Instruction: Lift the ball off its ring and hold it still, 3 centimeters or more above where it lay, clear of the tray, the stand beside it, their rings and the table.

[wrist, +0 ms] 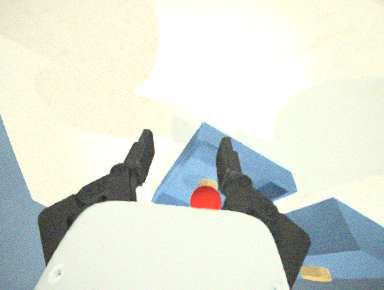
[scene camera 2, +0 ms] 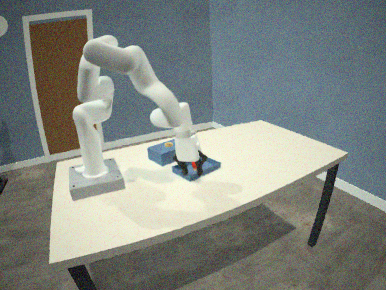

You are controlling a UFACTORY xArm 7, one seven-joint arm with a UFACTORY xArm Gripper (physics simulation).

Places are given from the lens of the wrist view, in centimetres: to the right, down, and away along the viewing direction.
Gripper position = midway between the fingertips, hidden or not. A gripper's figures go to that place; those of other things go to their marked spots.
my gripper [wrist: 186, 144]: 0, 0, 14
blue tray [wrist: 196, 165]: 1, 3, 20
